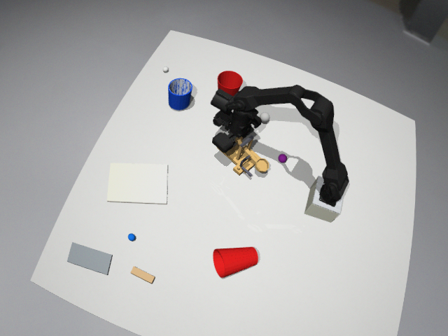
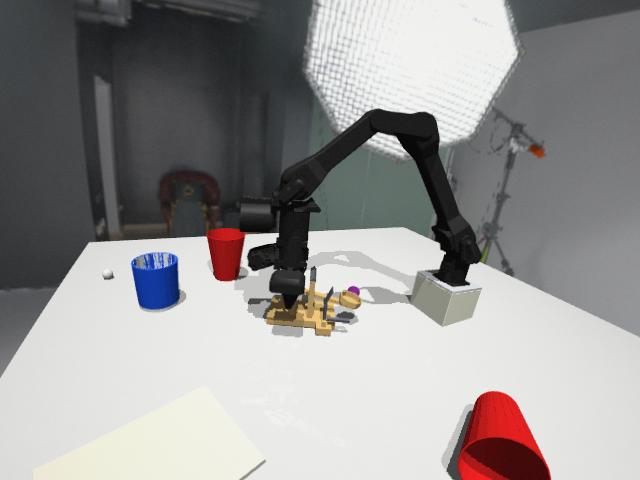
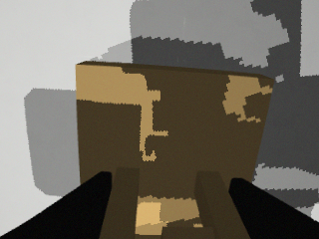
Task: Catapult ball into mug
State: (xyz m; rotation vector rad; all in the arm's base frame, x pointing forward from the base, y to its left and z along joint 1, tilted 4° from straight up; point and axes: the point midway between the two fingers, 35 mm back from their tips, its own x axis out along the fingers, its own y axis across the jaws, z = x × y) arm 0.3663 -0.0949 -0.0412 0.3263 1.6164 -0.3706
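Right now my gripper tip is 18 cm past the purple ball, 3 cm to the left of it and 2 cm above it. The rest, counted from my gripper tip: wooden catapult 6 cm behind, 5 cm to the left, 2 cm above; then cream sheet 26 cm ahead, 26 cm to the left, 3 cm below; then blue mug 26 cm ahead, 12 cm to the right.
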